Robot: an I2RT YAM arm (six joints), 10 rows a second.
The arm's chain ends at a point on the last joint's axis. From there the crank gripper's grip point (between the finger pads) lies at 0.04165 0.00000 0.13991 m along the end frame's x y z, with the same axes.
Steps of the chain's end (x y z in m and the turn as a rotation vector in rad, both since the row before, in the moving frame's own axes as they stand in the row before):
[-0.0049 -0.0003 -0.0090 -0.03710 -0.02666 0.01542]
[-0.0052 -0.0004 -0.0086 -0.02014 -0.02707 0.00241]
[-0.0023 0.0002 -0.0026 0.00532 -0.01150 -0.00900]
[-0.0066 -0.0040 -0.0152 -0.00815 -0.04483 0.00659]
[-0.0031 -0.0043 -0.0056 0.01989 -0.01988 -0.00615]
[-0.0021 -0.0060 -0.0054 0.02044 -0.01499 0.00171]
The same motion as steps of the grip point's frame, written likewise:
[-0.0087 0.0055 -0.0080 -0.03710 -0.02666 0.01542]
[-0.0090 0.0025 -0.0076 -0.02014 -0.02707 0.00241]
[-0.0039 -0.0009 -0.0021 0.00532 -0.01150 -0.00900]
[-0.0129 -0.0026 -0.0135 -0.00815 -0.04483 0.00659]
[-0.0059 -0.0073 -0.0048 0.01989 -0.01988 -0.00615]
[-0.0042 -0.0088 -0.0048 0.02044 -0.01499 0.00171]

